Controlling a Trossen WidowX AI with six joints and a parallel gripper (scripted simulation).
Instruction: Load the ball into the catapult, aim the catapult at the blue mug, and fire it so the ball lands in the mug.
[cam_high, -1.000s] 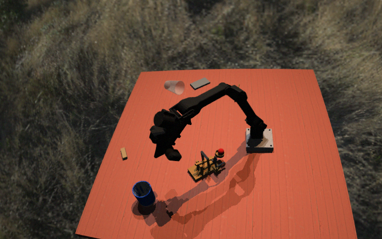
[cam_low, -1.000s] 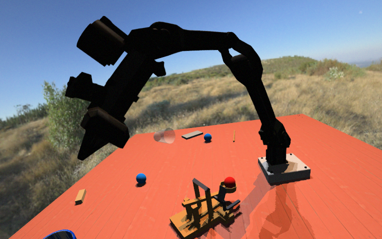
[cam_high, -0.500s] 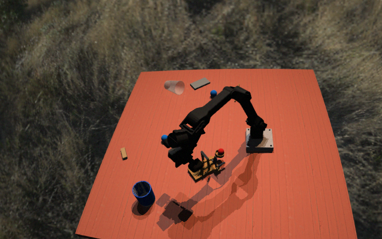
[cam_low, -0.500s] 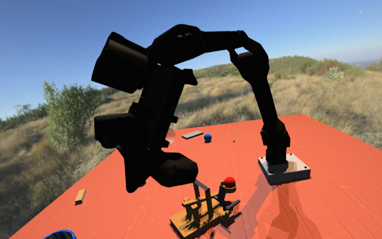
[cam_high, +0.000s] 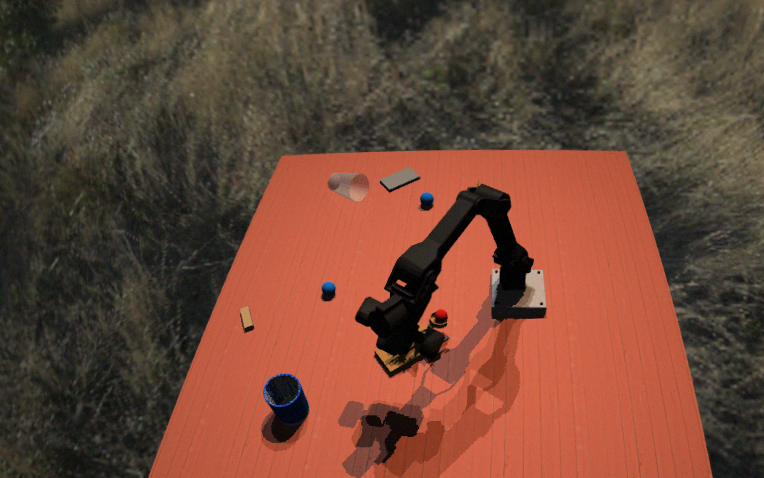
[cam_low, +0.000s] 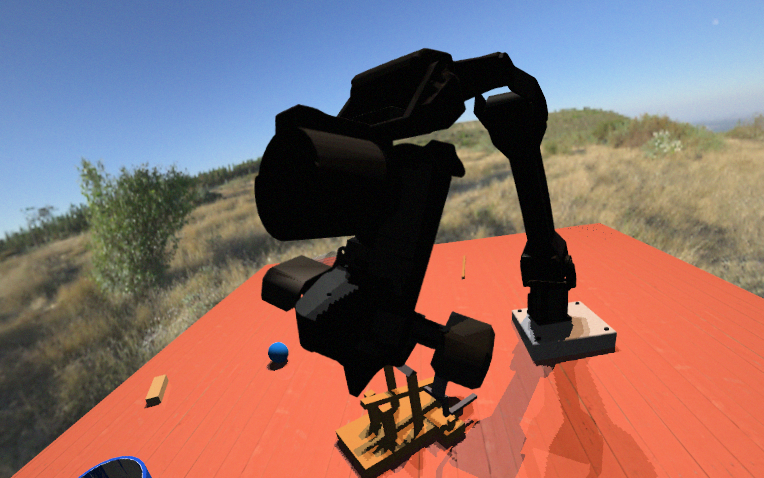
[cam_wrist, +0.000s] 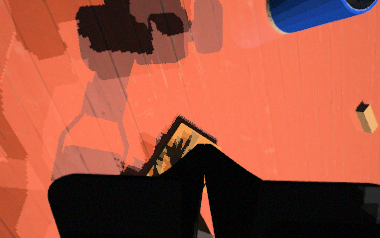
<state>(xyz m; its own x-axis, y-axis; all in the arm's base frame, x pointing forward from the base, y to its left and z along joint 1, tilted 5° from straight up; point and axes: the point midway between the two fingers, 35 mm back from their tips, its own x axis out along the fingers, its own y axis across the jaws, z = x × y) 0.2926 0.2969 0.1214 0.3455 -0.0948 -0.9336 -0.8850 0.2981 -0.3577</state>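
Right now the red ball is 11 cm behind my gripper tip, 15 cm to the right of it and 8 cm below it. The rest, counted from my gripper tip: wooden catapult: 6 cm behind, 10 cm to the right, 9 cm below; then blue mug: 25 cm ahead, 9 cm to the left, 11 cm below; then small wooden block: 43 cm ahead, 19 cm to the right, 14 cm below.
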